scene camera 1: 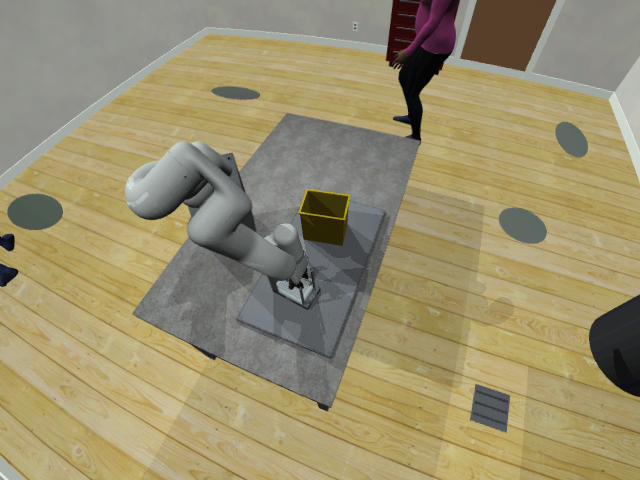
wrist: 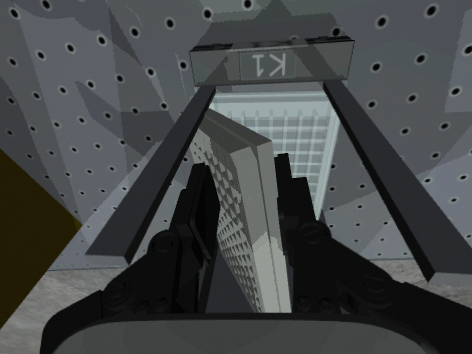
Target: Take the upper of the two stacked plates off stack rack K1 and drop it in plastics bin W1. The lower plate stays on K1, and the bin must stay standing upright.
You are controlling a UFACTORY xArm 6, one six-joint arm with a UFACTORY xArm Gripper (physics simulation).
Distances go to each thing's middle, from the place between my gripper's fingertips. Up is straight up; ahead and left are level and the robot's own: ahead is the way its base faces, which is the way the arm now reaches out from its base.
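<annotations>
Yellow plastics bin W1 (scene camera 1: pixel 324 215): my hand 20 mm below it, 20 mm past it, 290 mm to the right of it.
</annotations>
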